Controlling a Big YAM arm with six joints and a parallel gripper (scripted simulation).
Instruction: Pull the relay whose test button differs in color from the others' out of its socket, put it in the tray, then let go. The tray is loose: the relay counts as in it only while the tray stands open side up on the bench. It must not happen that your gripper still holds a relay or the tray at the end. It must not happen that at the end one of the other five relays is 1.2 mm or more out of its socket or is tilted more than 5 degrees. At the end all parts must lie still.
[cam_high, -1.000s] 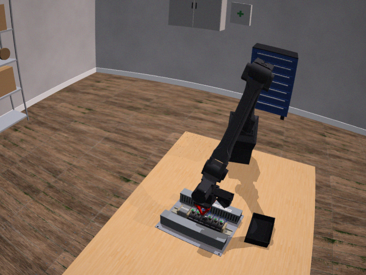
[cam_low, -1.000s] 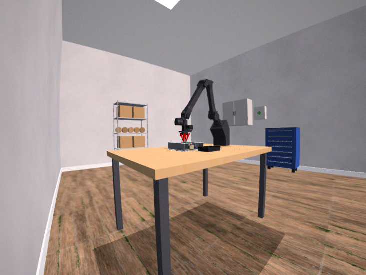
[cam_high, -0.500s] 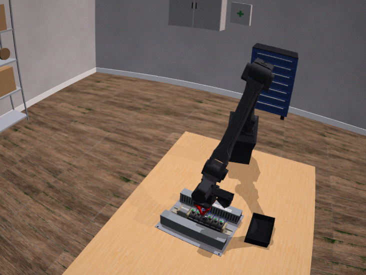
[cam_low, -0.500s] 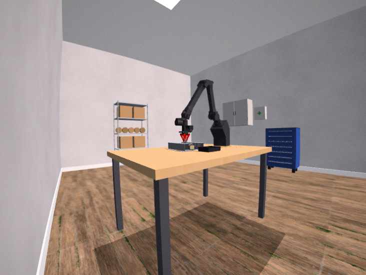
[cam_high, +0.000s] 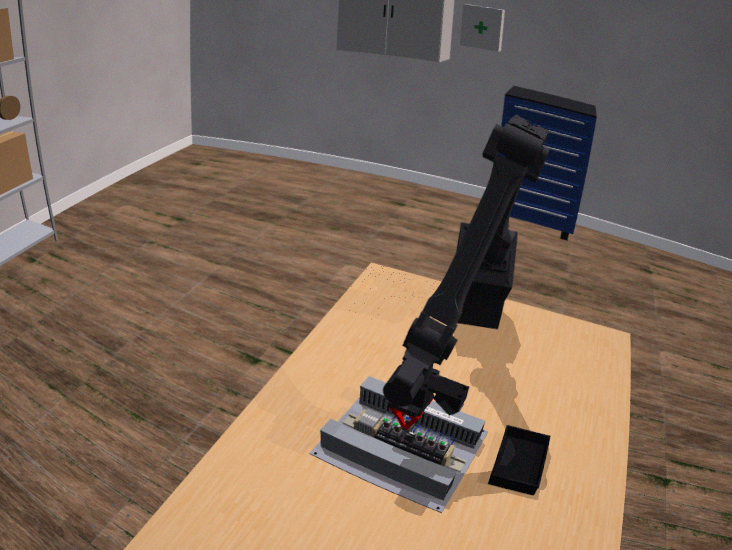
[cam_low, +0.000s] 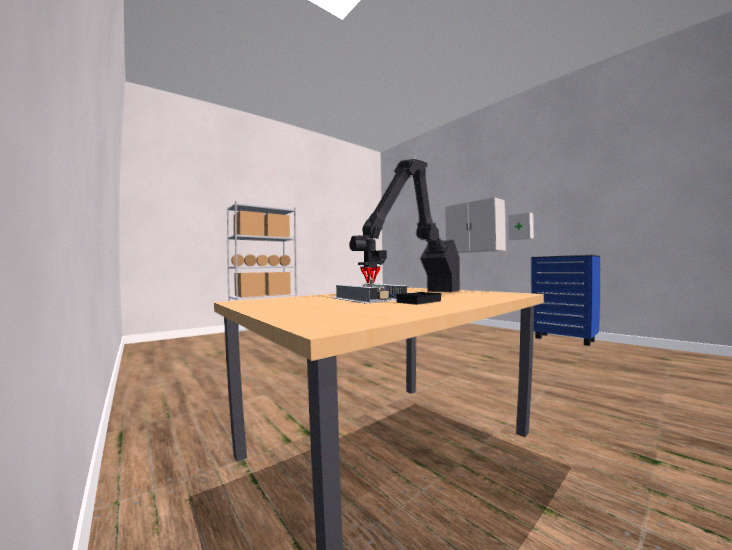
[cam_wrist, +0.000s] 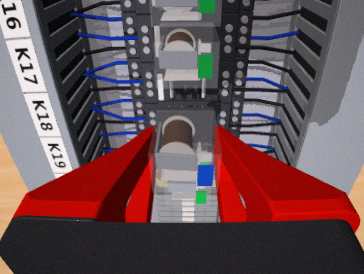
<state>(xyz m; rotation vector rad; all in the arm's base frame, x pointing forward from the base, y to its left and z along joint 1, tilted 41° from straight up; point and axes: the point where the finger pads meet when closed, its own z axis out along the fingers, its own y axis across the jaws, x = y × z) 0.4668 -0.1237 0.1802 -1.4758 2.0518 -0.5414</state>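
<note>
The black tray lies 270 mm to the left of my hand, 70 mm below it and 10 mm ahead of it. Round my hand: relay: right at my hand.
</note>
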